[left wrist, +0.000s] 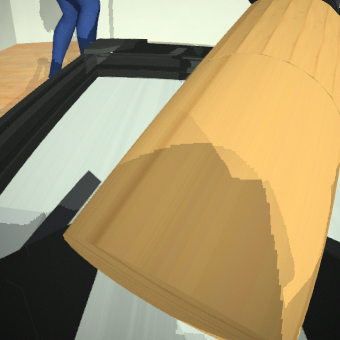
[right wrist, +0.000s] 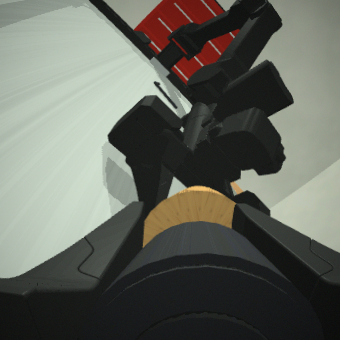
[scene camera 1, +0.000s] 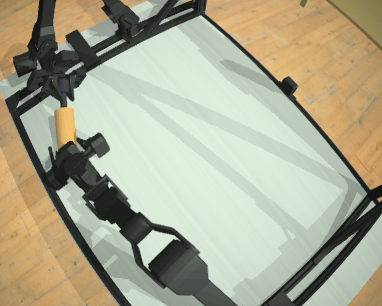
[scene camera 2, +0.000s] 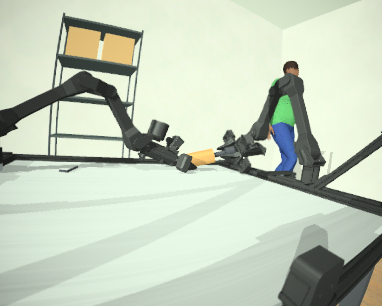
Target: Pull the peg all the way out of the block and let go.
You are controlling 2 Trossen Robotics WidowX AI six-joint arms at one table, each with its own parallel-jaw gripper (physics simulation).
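Seen in the pictures: left gripper, fingertip midpoint: [scene camera 2: 191,166]; right gripper, fingertip midpoint: [left wrist: 333,24] [right wrist: 188,213] [scene camera 1: 68,101] [scene camera 2: 218,152]; left arm's base at its link origin: [right wrist: 161,62]; right arm's base at its link origin: [scene camera 1: 127,31] [scene camera 2: 308,183].
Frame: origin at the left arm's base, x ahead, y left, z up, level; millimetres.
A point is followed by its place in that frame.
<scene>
The block is a tan wooden cylinder [scene camera 1: 65,124] @(x 681, y 7, z 55 mm) [scene camera 2: 202,157] @(x 677, y -13, z 35 mm) [left wrist: 225,110] @(x 652, y 36, z 44 mm) [right wrist: 187,212] @(x 719, y -26, z 50 mm) held above the table, between the two arms. The peg is a dark grey cylinder [scene camera 1: 63,101] [right wrist: 200,280] at the block's other end; how deep it sits is hidden. My left gripper [scene camera 1: 67,146] @(x 668, y 37, z -9 mm) [scene camera 2: 189,162] @(x 668, y 37, z -9 mm) has its fingers on both sides of the block's free end and appears shut on it; in the left wrist view the block hides the fingertips. My right gripper [scene camera 2: 226,152] [right wrist: 188,213] @(x 735, y -36, z 58 mm) is shut on the peg, close behind the block.
The white table top [scene camera 1: 175,150] @(x 459, y -185, z -19 mm) [scene camera 2: 150,225] @(x 332, y -367, z -19 mm) has a black frame rail [scene camera 1: 280,80] @(x 410, y -570, z 23 mm) along its edge. A dark thin piece [scene camera 2: 68,169] @(x 218, y 5, z -12 mm) lies on the table at the left. A black box-shaped part [scene camera 2: 312,275] @(x 363, y -585, z 31 mm) stands at the lower right. A shelf unit [scene camera 2: 95,60] and a person [scene camera 2: 284,110] are behind.
</scene>
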